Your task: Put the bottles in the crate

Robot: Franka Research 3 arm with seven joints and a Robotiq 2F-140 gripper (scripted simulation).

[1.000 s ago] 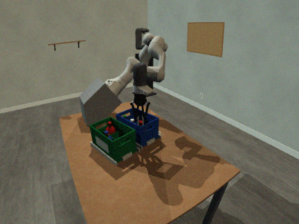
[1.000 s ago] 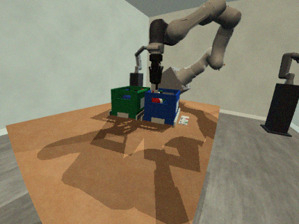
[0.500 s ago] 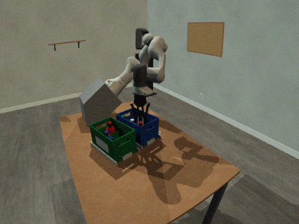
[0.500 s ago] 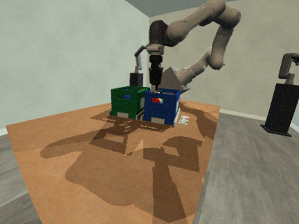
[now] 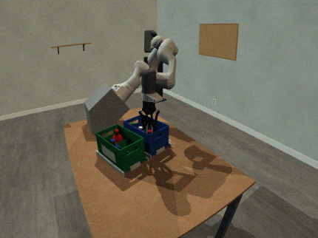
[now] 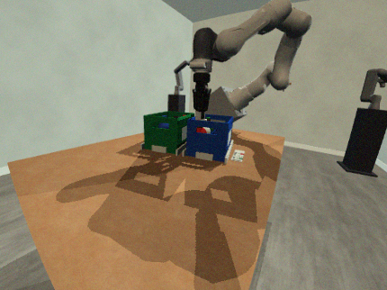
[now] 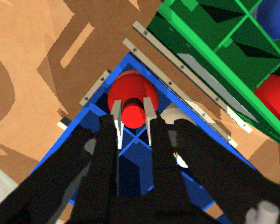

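Right now my hand is 90 mm past the white bottle, 10 mm to the left of it and 90 mm above it. Also, from my hand: green crate (60 mm behind, 200 mm to the right, 90 mm below); then green bottle (170 mm behind, 30 mm to the right, 90 mm below); then blue crate (100 mm behind, 30 mm to the left, 90 mm below).
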